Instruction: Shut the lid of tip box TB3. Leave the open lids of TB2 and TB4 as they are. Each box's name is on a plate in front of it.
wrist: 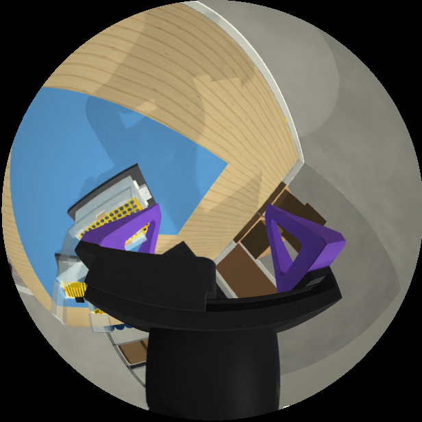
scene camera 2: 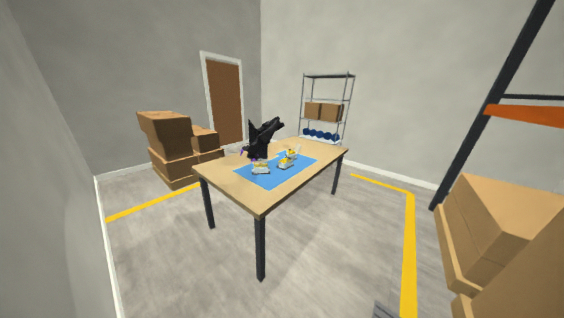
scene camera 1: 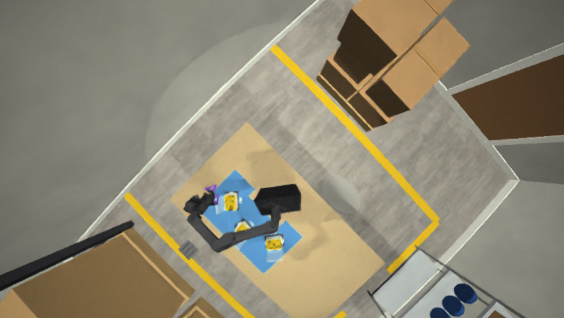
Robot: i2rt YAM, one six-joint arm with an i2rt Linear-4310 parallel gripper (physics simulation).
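Where they show: gripper, fingertip midpoint: [scene camera 2: 245,158] [scene camera 1: 217,189]; arm's base, origin of the base link: [scene camera 2: 258,132] [scene camera 1: 274,207].
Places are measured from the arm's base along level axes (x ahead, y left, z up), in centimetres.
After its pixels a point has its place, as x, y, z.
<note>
Three tip boxes with yellow racks stand on a blue mat [scene camera 1: 263,262] {34.1, 43.6, -26.5} [scene camera 2: 270,182] {52.3, -15.1, -26.5} [wrist: 50,135]; their name plates are not readable. The box nearest my gripper [scene camera 1: 231,202] [scene camera 2: 260,167] [wrist: 212,209] is partly hidden by one purple finger in the wrist view; its clear lid's angle is hard to tell. The middle box [scene camera 1: 243,227] [scene camera 2: 285,163] {41.2, 7.7, -19.7} [wrist: 75,288] is partly covered by the arm in scene camera 1. The far box [scene camera 1: 274,243] [scene camera 2: 291,154] {41.7, 12.2, -11.6} has its clear lid open. My gripper [scene camera 1: 214,194] {32.8, -26.8, -11.4} [scene camera 2: 248,156] {32.8, -26.8, -11.4} [wrist: 212,209] is open and empty, beside the nearest box.
The wooden table [scene camera 1: 300,285] {16.3, 76.2, -26.8} [scene camera 2: 225,187] {41.6, -46.6, -26.8} [wrist: 235,120] carries the mat and the arm's black base [scene camera 1: 278,198] {-6.0, -6.2, 10.2}. Cardboard boxes [scene camera 1: 395,25] [scene camera 2: 167,140] stand on the floor beyond the table. A wire shelf rack [scene camera 2: 327,76] stands near the wall.
</note>
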